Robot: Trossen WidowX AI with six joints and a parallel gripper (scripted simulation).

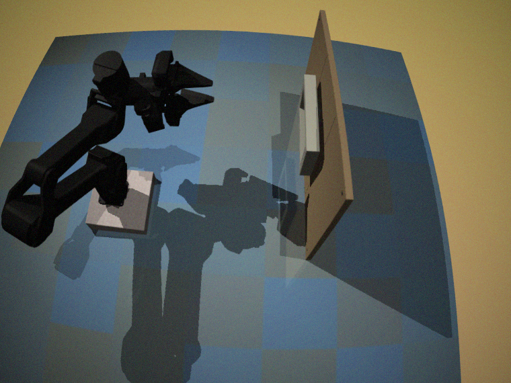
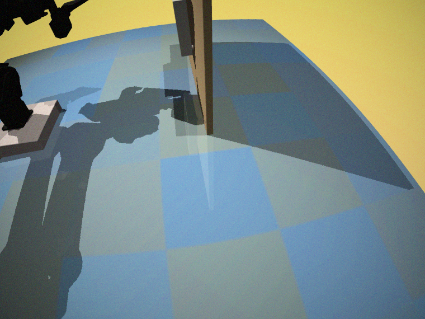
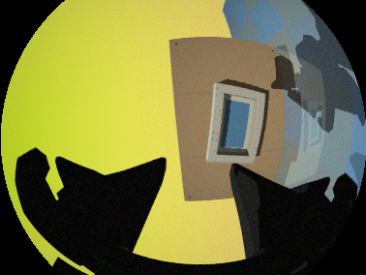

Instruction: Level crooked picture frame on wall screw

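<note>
Now: gripper tip 200 mm short of the picture frame, 90 mm above it and 10 mm to the right of it. The rest, counted from my gripper tip: brown wall board: 210 mm ahead, 110 mm below, 10 mm to the left.
</note>
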